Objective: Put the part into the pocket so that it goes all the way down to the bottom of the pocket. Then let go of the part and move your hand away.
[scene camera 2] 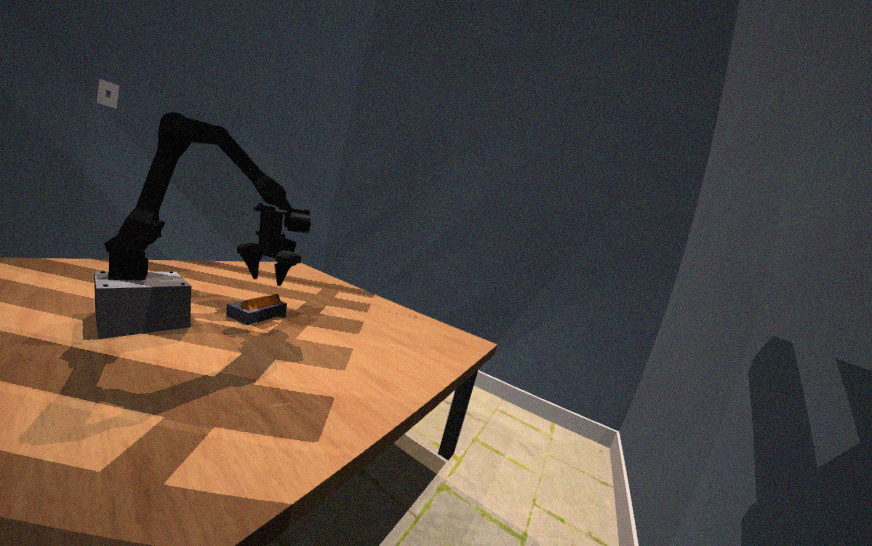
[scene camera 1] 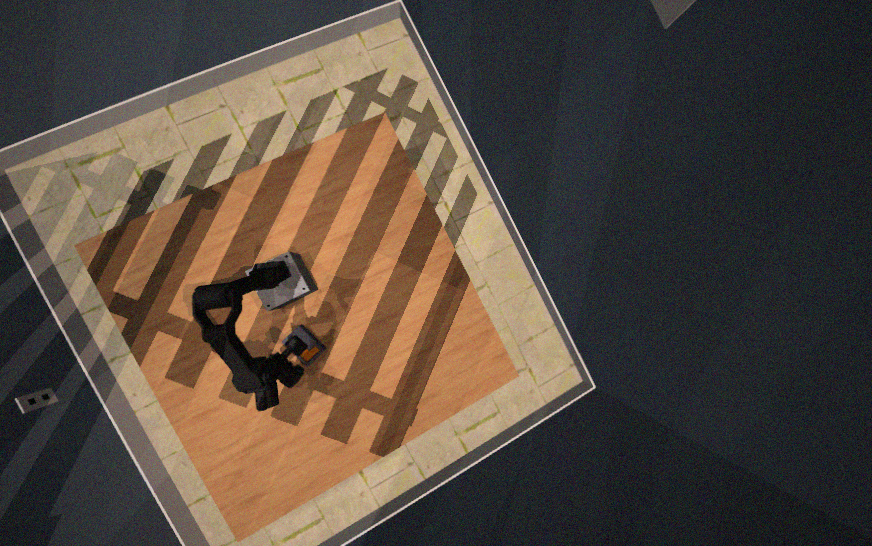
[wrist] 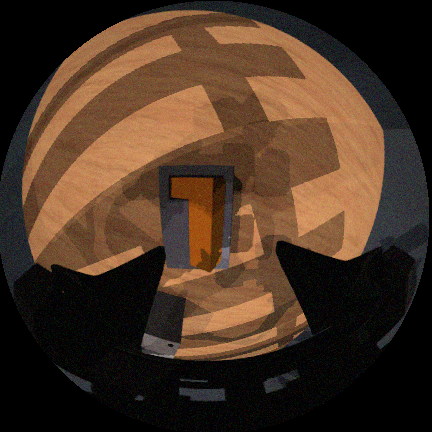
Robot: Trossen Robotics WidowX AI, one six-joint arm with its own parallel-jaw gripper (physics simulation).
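Pixels of known places: gripper, fingertip midpoint: (scene camera 2: 267, 282) (scene camera 1: 291, 356) (wrist: 221, 249); arm's base at its link origin: (scene camera 2: 126, 276) (scene camera 1: 279, 271).
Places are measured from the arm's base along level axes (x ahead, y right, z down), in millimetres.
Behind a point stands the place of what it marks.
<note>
The orange L-shaped part (scene camera 1: 311, 354) @(z 57, x 331, y 44 mm) (scene camera 2: 262, 301) @(z 54, x 289, y 90 mm) (wrist: 201, 225) @(z 49, x 295, y 71 mm) lies in and over the dark grey pocket block (scene camera 1: 313, 335) @(z 101, x 269, y 24 mm) (scene camera 2: 260, 315) @(z 86, x 276, y 117 mm) (wrist: 197, 171) @(z 69, x 348, y 46 mm). In the wrist view its short arm is inside the pocket's outline at the top, and the end of its long arm reaches over the block's near edge. The part looks tilted, standing above the rim in scene camera 2. My gripper (scene camera 2: 267, 281) @(z -3, x 299, y 86 mm) (wrist: 221, 249) @(z -3, x 299, y 86 mm) is open and empty, above the block and apart from the part. The pocket's bottom beneath the part is hidden.
The block stands on the wooden table (scene camera 1: 450, 334) @(z 104, x 516, y -484 mm) (scene camera 2: 411, 347) @(z 105, x 570, y 450 mm) (wrist: 160, 120) @(z 105, x 406, y -38 mm), near the arm's grey base (scene camera 1: 292, 297) @(z 2, x 105, y -3 mm) (scene camera 2: 141, 311) @(z 52, x 20, y 100 mm) (wrist: 165, 320) @(z 37, x 112, y 66 mm). Striped shadows cross the table. In scene camera 2 the table's edge runs along the right.
</note>
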